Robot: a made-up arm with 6 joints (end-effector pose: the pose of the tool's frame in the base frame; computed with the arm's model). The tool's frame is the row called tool. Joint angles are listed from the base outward.
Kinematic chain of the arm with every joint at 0, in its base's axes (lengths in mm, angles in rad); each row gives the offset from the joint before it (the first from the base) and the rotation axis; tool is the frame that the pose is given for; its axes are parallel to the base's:
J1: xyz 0 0 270 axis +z
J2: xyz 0 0 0 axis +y
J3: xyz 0 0 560 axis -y
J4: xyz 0 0 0 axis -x
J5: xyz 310 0 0 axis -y
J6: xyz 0 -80 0 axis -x
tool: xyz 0 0 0
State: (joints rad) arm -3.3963 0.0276 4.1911 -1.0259 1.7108 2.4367
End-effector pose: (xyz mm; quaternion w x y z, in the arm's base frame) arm 208.5 -11.4 601.0 0.0111 -0.5996 -0.7882 0.1387
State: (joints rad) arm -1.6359 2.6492 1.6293 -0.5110 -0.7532 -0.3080
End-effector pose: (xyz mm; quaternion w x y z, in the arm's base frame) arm -95.2 -388.3 -508.1 0.2788 0.7703 0.2539 -0.5143
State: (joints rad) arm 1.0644 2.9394 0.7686 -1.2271 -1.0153 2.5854
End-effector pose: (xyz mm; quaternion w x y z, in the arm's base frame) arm -36.9 -122.2 -491.9 0.0403 -0.1381 0.5300 0.8357
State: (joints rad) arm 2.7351 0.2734 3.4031 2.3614 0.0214 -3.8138
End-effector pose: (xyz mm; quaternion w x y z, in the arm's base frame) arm 124.0 -115.3 756.6 0.6473 -0.7329 0.1476 -0.1488
